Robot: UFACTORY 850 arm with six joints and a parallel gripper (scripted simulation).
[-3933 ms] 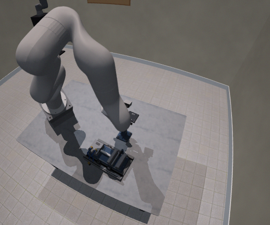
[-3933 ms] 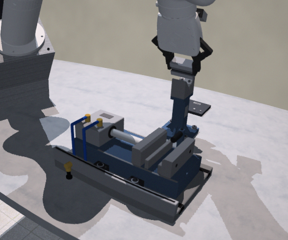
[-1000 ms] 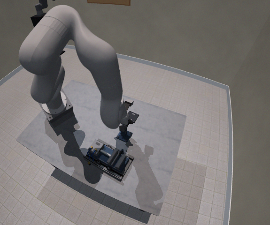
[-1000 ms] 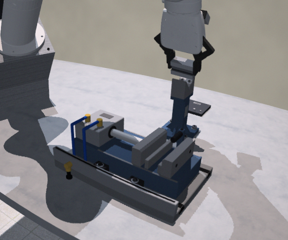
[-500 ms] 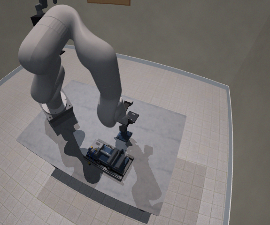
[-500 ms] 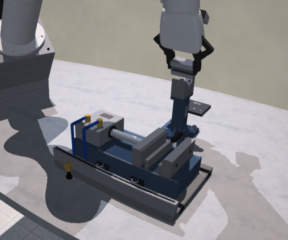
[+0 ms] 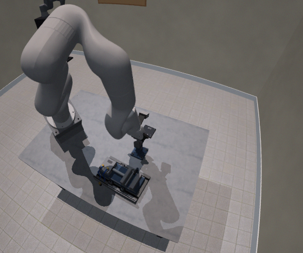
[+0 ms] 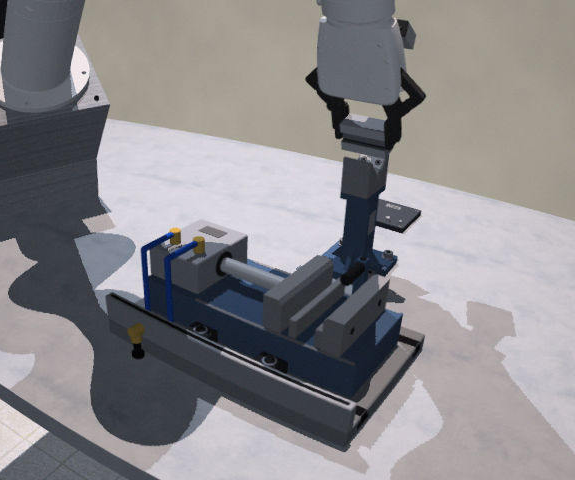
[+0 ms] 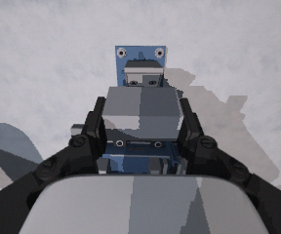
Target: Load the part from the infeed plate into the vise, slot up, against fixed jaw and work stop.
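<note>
My hand is 1 cm above the part. From my hand the other things lie so: black work stop 5 cm ahead, 17 cm to the right, 11 cm below; then cylinder rod 4 cm behind, 21 cm to the right, 12 cm below; then blue post 14 cm below.
</note>
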